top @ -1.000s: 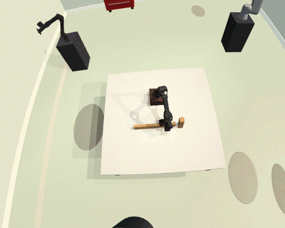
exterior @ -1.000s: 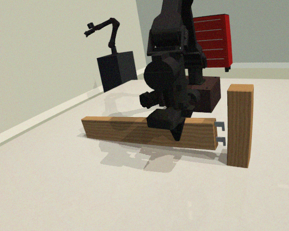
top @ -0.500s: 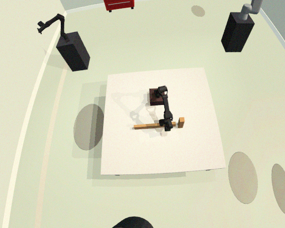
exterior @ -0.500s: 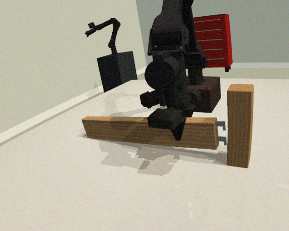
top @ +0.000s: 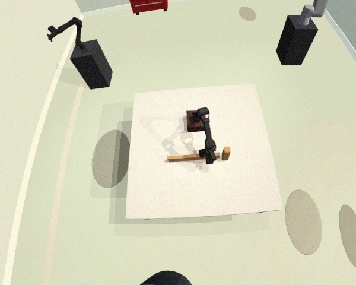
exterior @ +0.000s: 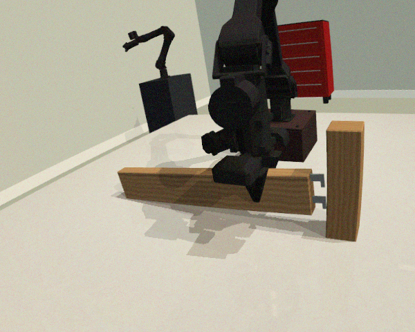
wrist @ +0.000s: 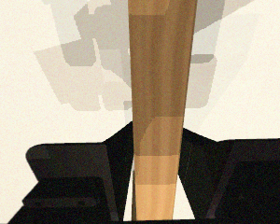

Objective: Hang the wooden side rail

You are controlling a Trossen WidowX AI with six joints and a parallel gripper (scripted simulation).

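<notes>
The headboard post is 14 cm to the left of my gripper tip and 4 cm above it.
</notes>
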